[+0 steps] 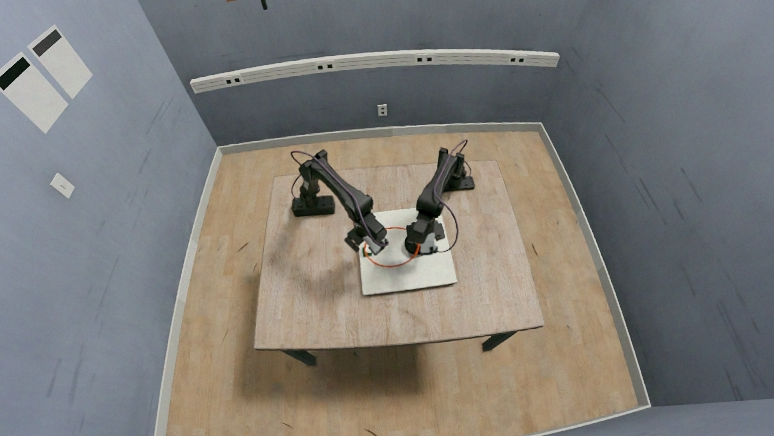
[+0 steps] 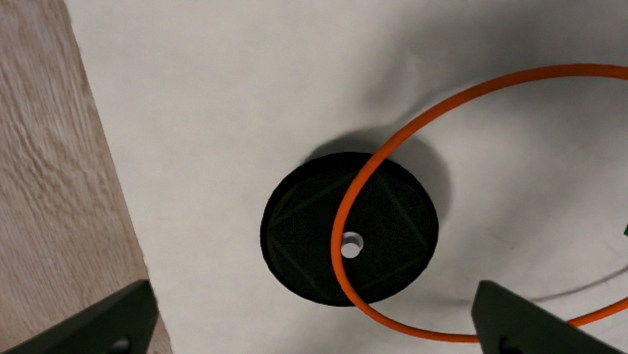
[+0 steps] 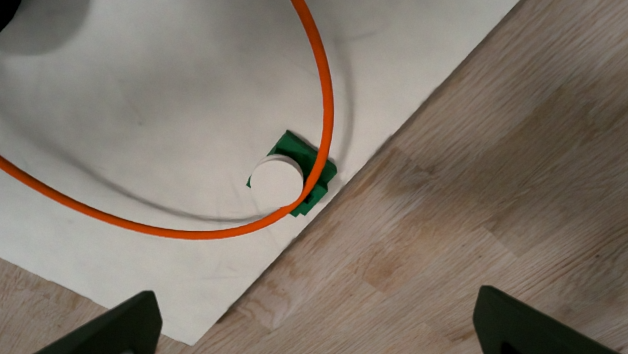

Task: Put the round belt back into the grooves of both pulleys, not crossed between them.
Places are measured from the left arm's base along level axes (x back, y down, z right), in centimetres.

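Pixels of known places: left gripper, fingertip midpoint: [image 2: 314, 295]; right gripper, fingertip midpoint: [image 1: 364, 242] [image 3: 317, 304]; left arm's base, link origin: [image 1: 454, 184]; right arm's base, link origin: [image 1: 312, 203].
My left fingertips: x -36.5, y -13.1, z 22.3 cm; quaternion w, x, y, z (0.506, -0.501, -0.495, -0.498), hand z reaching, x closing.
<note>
Ahead of a thing's pixels: the offset from my left fingertips to its top centre. "spot": to the spot under its first point. Level surfaces: height alone.
The orange round belt [image 1: 388, 266] [image 2: 336, 240] [image 3: 327, 110] is an open, uncrossed loop. It crosses over the top face of the large black pulley @[dx +4.1, dy +8.1, dz +2.0 cm] [image 1: 410, 245] [image 2: 300, 225], beside its pale hub, not around its rim. At the other end it passes outside the small white pulley @[spot: dx +3.6, dy +8.2, dz +21.9 cm] [image 3: 276, 181], against its edge and over the green bracket @[spot: dx +2.5, dy +8.8, dz +22.8 cm] [image 1: 367, 252] [image 3: 295, 147]; whether it sits in that groove I cannot tell. My left gripper [image 1: 426, 248] [image 2: 314, 295] is open above the black pulley. My right gripper [image 1: 370, 248] [image 3: 317, 304] is open near the small pulley. Neither holds the belt.
The pulleys stand on a white board @[dy +11.1 cm] [image 1: 406, 281] [image 2: 200, 100] [image 3: 425, 40] on the wooden table @[dy +14.0 cm] [image 1: 314, 308] [image 2: 60, 200] [image 3: 450, 200]. Both arms reach over the board's back part from their bases at the table's back. The two grippers are close together.
</note>
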